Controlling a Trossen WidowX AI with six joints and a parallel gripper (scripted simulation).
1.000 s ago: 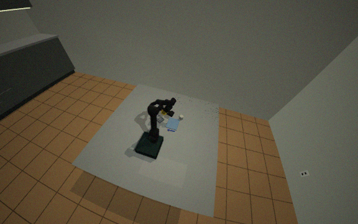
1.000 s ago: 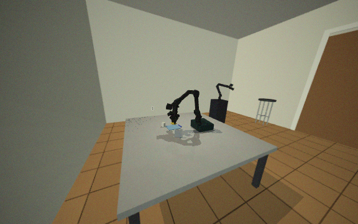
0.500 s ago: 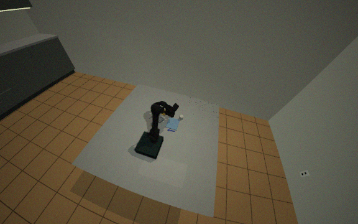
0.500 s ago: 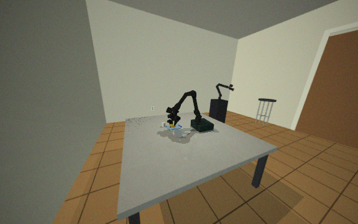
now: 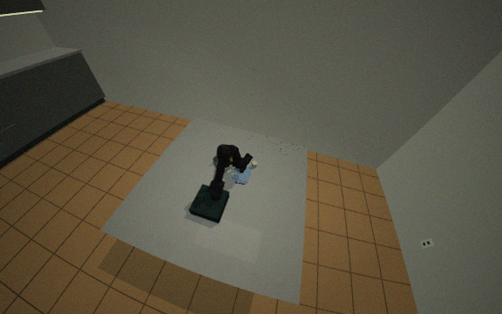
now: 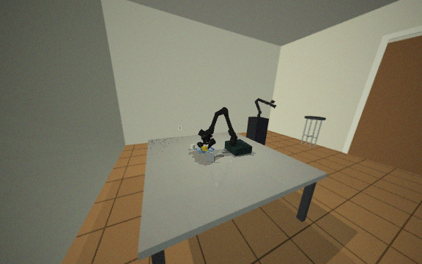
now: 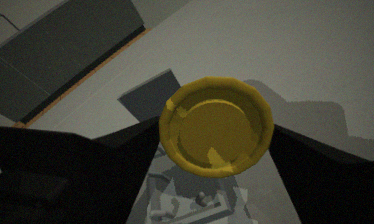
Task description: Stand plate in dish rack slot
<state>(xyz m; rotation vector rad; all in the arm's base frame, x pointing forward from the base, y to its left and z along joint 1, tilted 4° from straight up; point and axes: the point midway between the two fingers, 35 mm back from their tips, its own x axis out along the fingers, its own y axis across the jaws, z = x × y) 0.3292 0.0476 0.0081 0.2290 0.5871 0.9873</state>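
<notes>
The grey dish rack is 4 cm behind my gripper tip, 4 cm to the left of it and 5 cm below it. Also, from my gripper tip: white cup: 8 cm ahead, 21 cm to the right, 5 cm below; then light blue mat: 3 cm behind, 14 cm to the right, 7 cm below; then yellow plate: 1 cm to the right.
</notes>
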